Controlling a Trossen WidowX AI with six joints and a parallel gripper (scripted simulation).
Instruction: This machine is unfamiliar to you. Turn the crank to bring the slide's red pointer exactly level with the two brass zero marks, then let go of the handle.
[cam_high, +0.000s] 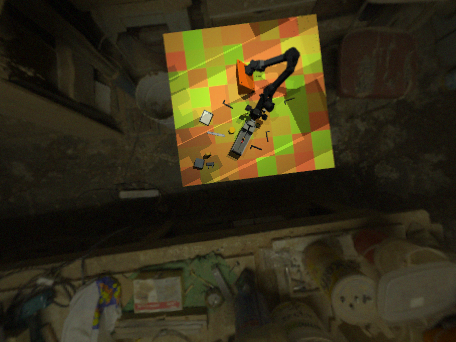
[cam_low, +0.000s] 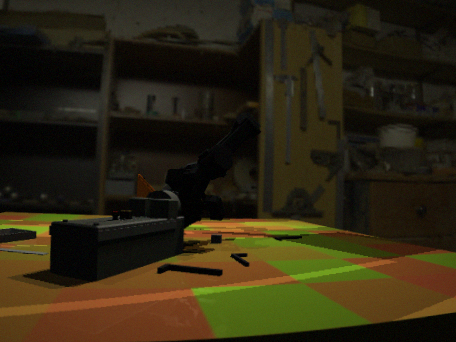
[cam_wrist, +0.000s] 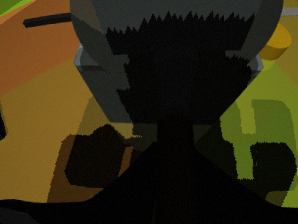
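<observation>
My gripper tip is now 1 cm past the brown crank handle, 1 cm to the right of it and 3 cm below it. The rest, counted from my gripper tip: yellow disc 5 cm ahead, 17 cm to the right, 2 cm below; red pointer 17 cm ahead, 10 cm to the right, 5 cm above; small cube 9 cm behind, 12 cm to the left, 2 cm below.
</observation>
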